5 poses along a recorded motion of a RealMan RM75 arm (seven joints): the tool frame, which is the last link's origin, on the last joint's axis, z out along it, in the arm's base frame.
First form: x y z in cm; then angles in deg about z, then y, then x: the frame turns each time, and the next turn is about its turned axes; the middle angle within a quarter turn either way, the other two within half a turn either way.
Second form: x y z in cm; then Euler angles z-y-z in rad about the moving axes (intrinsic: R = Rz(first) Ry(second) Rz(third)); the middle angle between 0 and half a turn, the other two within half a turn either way. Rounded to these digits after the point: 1 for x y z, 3 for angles.
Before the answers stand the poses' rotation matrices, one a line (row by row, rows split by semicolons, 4 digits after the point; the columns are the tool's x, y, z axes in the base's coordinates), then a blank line. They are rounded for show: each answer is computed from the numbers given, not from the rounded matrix.
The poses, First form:
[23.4, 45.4, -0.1, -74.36, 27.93, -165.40]
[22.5, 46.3, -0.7, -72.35, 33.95, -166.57]
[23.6, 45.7, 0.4, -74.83, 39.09, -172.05]
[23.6, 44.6, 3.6, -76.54, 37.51, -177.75]
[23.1, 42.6, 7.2, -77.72, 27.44, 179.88]
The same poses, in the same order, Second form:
0.2382 -0.9637 0.1205; -0.8508 -0.1472 0.5044; -0.4684 -0.2227 -0.8550
0.2515 -0.9662 0.0566; -0.7905 -0.1713 0.5880; -0.5585 -0.1927 -0.8068
0.2031 -0.9787 -0.0299; -0.7491 -0.1750 0.6389; -0.6305 -0.1073 -0.7687
0.1846 -0.9773 -0.1034; -0.7715 -0.2093 0.6009; -0.6089 -0.0311 -0.7926
0.1888 -0.9769 -0.1001; -0.8672 -0.2136 0.4498; -0.4608 0.0019 -0.8875

[23.4, 45.4, -0.1, 1.336, 2.596, -0.444]
[22.5, 46.3, -0.7, 1.475, 2.510, -0.332]
[23.6, 45.7, 0.4, 1.618, 2.448, -0.169]
[23.6, 44.6, 3.6, 1.741, 2.486, -0.051]
[23.1, 42.6, 7.2, 1.790, 2.663, 0.004]

